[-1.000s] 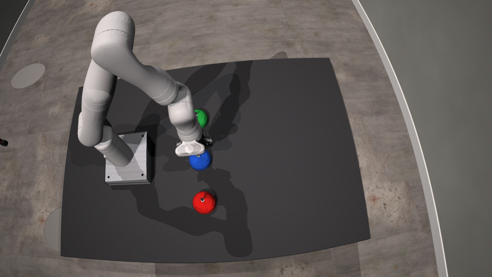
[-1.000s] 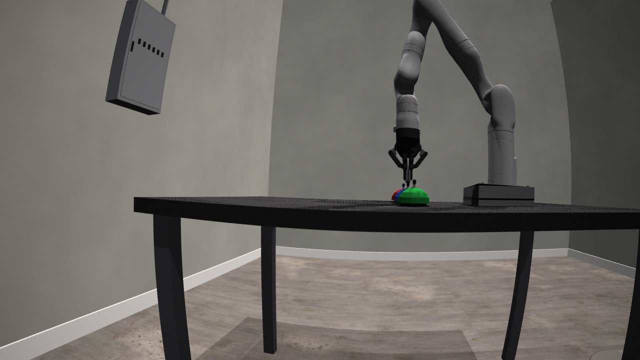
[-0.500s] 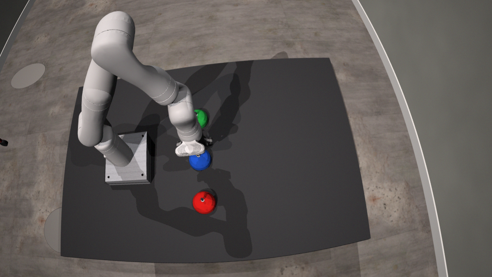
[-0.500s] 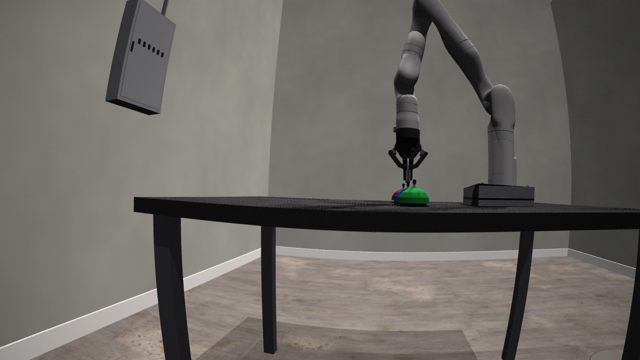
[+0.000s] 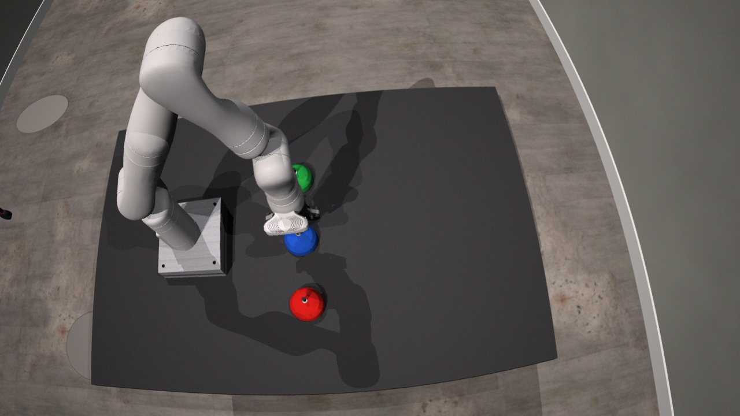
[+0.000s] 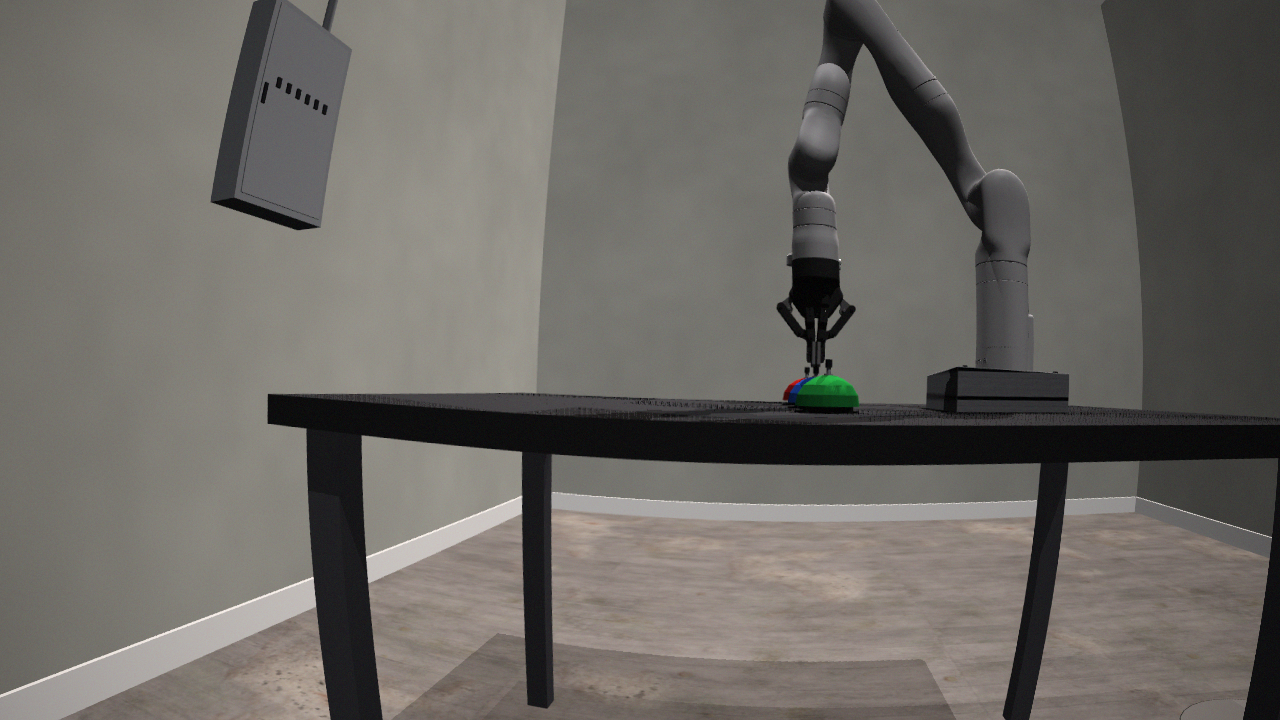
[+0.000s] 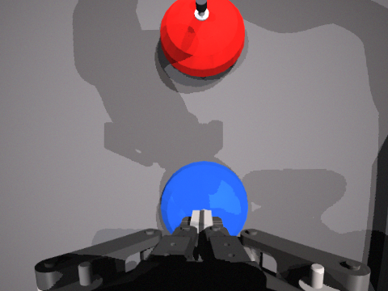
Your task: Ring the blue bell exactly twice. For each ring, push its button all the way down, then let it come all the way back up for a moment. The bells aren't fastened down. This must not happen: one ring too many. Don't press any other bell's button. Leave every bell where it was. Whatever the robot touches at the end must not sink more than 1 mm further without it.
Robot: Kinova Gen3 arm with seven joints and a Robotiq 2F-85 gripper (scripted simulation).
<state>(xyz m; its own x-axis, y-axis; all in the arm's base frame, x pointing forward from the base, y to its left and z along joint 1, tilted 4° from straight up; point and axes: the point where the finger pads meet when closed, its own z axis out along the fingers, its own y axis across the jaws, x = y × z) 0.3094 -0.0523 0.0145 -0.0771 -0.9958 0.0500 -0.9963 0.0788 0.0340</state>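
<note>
My gripper is now 40 mm above the blue bell. Also, from my hand: red bell 10 mm behind, 170 mm to the right, 40 mm below; then green bell 10 mm ahead, 170 mm to the left, 40 mm below.
</note>
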